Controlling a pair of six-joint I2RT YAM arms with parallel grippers.
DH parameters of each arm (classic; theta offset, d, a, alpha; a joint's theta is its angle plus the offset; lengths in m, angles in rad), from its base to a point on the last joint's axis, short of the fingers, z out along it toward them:
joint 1: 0 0.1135 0.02 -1.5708
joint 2: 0 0 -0.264 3.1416
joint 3: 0.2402 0 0.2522 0
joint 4: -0.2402 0 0.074 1.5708
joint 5: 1.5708 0 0 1.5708
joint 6: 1.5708 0.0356 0 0
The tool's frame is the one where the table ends.
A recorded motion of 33 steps. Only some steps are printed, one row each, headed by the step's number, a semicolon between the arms.
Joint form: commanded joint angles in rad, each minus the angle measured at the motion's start. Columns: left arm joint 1, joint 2, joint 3, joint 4, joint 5, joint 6; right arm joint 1, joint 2, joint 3, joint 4, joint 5, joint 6.
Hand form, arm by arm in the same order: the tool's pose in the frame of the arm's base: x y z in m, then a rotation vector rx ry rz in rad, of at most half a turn. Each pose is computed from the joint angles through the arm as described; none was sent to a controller.
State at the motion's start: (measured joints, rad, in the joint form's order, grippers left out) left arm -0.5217 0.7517 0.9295 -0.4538 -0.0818 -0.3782; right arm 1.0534 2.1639 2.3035 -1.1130 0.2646 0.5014
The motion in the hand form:
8: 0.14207 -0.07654 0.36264 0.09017 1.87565 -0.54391; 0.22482 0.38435 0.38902 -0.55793 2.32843 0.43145
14: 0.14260 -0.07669 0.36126 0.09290 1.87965 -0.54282; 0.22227 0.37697 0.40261 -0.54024 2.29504 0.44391
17: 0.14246 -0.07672 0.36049 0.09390 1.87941 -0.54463; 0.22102 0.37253 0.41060 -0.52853 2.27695 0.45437
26: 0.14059 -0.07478 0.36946 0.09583 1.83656 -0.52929; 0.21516 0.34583 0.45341 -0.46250 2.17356 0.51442
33: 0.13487 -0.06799 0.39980 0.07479 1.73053 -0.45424; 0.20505 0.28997 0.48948 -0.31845 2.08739 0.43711
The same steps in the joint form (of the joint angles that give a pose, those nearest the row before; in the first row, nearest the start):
8: 0.0128 -0.0134 -0.0197 0.0100 0.0147 0.0162; 0.0092 -0.0655 0.0800 0.0100 0.0023 -0.0152
14: 0.0141 -0.0125 -0.0237 0.0108 0.0175 0.0180; 0.0072 -0.0908 0.0895 0.0107 0.0158 -0.0205
17: 0.0139 -0.0143 -0.0275 0.0132 0.0189 0.0178; 0.0051 -0.1039 0.0985 0.0100 0.0207 -0.0221
26: 0.0155 -0.0199 -0.0074 0.0266 0.0039 0.0376; -0.0129 -0.1700 0.1555 0.0100 0.0410 -0.0349
33: 0.0193 -0.0185 0.0823 0.0333 -0.0693 0.0933; -0.0574 -0.3430 0.0561 0.0101 0.1530 -0.0405

